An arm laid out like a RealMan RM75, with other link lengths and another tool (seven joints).
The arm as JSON. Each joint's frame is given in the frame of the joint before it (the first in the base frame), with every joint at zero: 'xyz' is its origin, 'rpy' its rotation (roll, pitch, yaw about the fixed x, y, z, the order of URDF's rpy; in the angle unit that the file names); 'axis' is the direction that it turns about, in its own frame. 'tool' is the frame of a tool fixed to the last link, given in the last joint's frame.
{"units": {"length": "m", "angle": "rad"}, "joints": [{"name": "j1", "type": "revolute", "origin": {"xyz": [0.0, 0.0, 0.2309], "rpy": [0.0, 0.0, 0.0]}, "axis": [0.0, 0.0, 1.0]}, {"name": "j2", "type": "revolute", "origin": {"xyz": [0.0, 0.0, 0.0], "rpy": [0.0, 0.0, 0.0]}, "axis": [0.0, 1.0, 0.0]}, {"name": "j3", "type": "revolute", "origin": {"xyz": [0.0, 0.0, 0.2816], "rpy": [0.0, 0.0, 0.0]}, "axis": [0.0, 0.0, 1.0]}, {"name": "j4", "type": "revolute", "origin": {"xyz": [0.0, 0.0, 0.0], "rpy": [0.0, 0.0, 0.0]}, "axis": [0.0, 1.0, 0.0]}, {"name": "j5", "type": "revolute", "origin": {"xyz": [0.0, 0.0, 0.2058], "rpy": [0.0, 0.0, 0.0]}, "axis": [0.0, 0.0, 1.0]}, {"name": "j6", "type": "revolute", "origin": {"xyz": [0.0, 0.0, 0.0], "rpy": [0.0, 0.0, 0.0]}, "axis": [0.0, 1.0, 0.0]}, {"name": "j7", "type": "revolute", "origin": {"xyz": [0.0, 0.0, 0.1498], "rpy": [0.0, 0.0, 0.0]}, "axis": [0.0, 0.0, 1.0]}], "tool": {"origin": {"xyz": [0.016, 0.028, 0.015], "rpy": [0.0, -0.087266, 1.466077]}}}
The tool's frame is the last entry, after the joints.
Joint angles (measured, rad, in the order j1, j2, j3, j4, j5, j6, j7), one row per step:
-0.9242 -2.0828 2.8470 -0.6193 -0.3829 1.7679 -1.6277
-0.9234 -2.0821 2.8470 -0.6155 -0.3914 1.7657 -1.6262
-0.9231 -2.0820 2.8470 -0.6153 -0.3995 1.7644 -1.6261
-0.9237 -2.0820 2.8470 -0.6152 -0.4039 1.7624 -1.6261
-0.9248 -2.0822 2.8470 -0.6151 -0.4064 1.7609 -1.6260
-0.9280 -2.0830 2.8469 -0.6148 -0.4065 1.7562 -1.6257
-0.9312 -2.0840 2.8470 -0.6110 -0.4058 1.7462 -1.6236
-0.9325 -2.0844 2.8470 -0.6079 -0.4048 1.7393 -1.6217
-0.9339 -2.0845 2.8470 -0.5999 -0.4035 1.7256 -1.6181
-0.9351 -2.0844 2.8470 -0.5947 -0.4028 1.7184 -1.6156
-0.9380 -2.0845 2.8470 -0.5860 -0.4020 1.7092 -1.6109
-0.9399 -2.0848 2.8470 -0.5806 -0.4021 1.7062 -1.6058
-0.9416 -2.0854 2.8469 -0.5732 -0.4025 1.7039 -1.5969
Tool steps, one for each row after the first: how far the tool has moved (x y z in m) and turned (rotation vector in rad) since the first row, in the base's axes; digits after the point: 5 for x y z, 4 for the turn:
0.00055 0.00067 0.00053 0.0062 -0.0063 -0.0008
0.00101 0.00142 0.00137 0.0128 -0.0111 -0.0005
0.00144 0.00213 0.00177 0.0171 -0.0131 -0.0002
0.00197 0.00268 0.00190 0.0196 -0.0142 -0.0007
0.00292 0.00375 0.00138 0.0218 -0.0124 -0.0014
0.00376 0.00516 -0.00007 0.0246 -0.0089 -0.0011
0.00395 0.00594 -0.00107 0.0264 -0.0062 -0.0004
0.00406 0.00734 -0.00300 0.0297 -0.0021 0.0017
0.00439 0.00811 -0.00411 0.0311 -0.0003 0.0017
0.00564 0.00911 -0.00598 0.0321 0.0009 -0.0015
0.00679 0.00932 -0.00712 0.0325 0.0004 -0.0070
0.00823 0.00911 -0.00870 0.0330 -0.0010 -0.0161

